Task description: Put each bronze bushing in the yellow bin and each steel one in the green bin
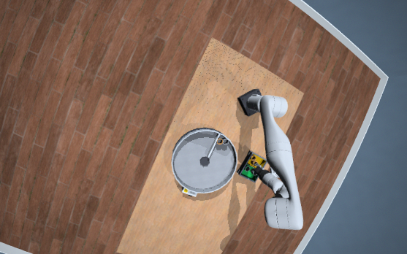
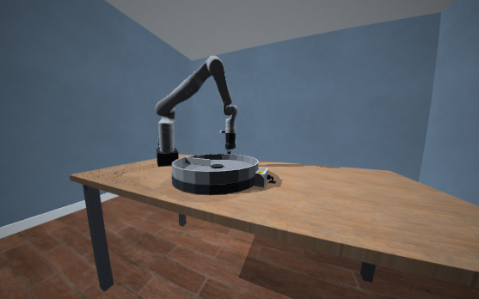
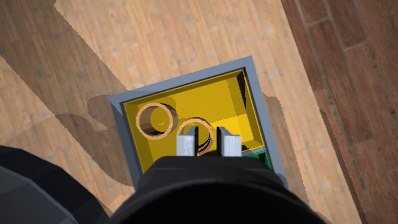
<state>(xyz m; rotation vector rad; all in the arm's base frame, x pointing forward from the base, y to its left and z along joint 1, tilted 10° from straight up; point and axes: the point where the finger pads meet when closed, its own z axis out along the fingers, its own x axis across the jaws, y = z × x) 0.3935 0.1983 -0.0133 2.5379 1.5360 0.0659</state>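
Right now my hand is 20 mm short of the bin, 20 mm to the left of it and 40 mm above it. The rest, counted from my hand: turntable 60 mm ahead, 380 mm to the right, 10 mm below.
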